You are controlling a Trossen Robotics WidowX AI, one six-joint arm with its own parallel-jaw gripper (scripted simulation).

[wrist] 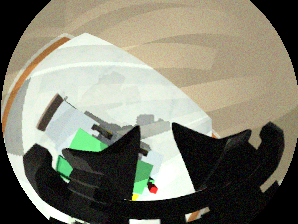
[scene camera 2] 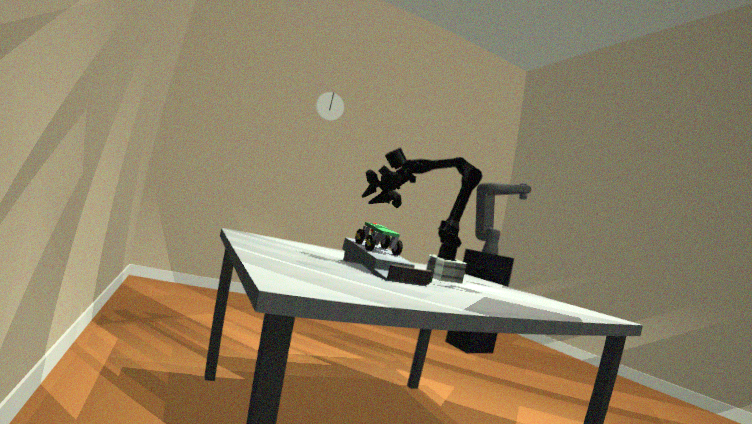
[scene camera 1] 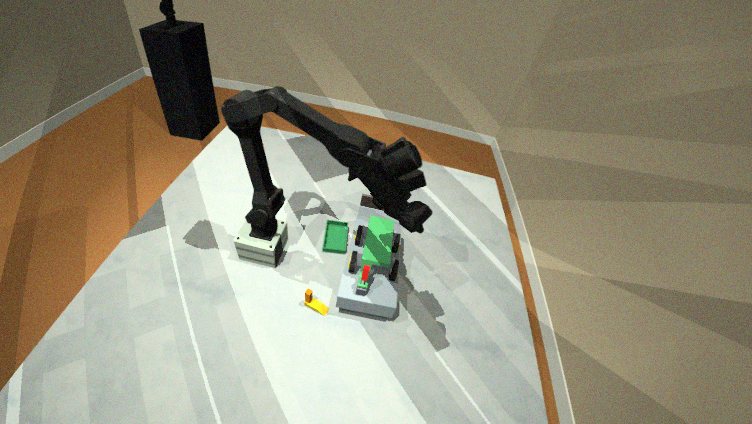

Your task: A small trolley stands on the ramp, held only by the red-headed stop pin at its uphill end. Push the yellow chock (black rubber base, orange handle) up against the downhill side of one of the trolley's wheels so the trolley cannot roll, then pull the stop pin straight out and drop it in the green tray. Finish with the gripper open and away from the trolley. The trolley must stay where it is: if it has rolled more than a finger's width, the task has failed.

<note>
I see my gripper (scene camera 1: 417,228) and a green-topped trolley (scene camera 1: 381,239).
The green-topped trolley shows as well in the wrist view (wrist: 83,141) and in scene camera 2 (scene camera 2: 381,234). My gripper shows as well in the wrist view (wrist: 155,127) and in scene camera 2 (scene camera 2: 365,200).
</note>
